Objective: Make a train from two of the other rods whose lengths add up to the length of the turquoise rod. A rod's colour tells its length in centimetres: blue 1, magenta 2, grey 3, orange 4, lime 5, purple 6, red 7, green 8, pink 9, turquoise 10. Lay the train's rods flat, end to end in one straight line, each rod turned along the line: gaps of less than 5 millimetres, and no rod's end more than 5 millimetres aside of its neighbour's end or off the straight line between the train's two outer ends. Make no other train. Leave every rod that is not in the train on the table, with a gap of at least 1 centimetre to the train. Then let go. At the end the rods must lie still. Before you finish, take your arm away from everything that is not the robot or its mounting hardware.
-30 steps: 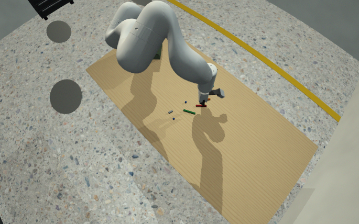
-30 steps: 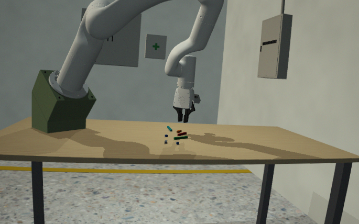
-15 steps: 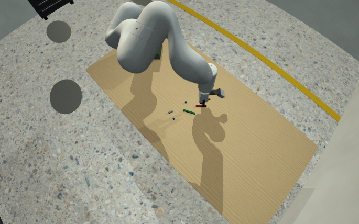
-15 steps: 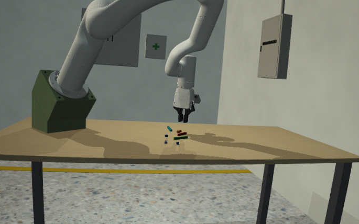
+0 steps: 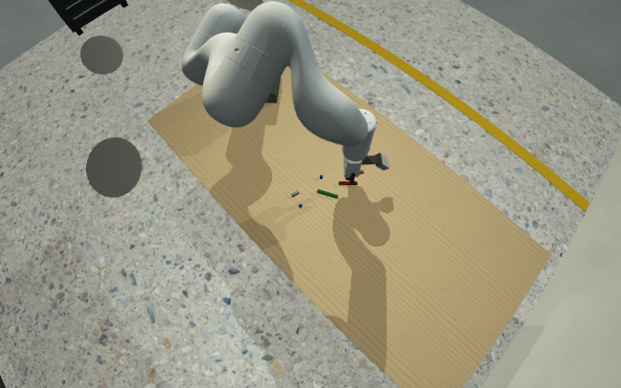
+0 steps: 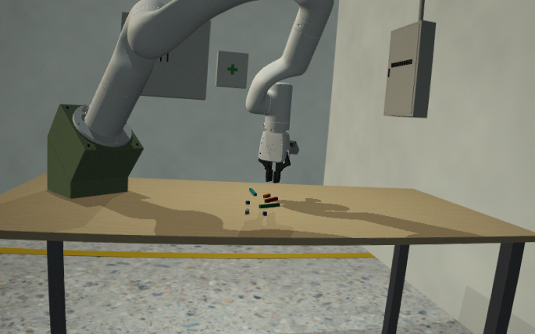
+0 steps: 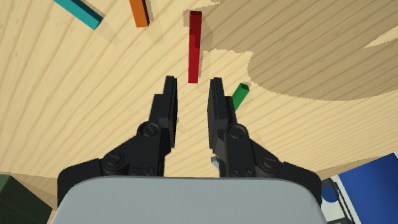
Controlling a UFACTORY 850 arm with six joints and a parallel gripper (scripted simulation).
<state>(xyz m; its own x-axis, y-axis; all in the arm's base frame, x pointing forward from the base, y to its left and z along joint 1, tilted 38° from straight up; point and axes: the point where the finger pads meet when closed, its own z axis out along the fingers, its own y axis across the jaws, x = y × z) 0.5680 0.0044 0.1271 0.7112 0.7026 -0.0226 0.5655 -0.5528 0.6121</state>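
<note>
Now: the red rod 80 mm below my hand. The rest, counted from my hand: turquoise rod: 130 mm to the left, 80 mm below, 30 mm behind; then green rod: 80 mm to the right, 80 mm below, 30 mm behind; then orange rod: 80 mm below, 60 mm to the left.
</note>
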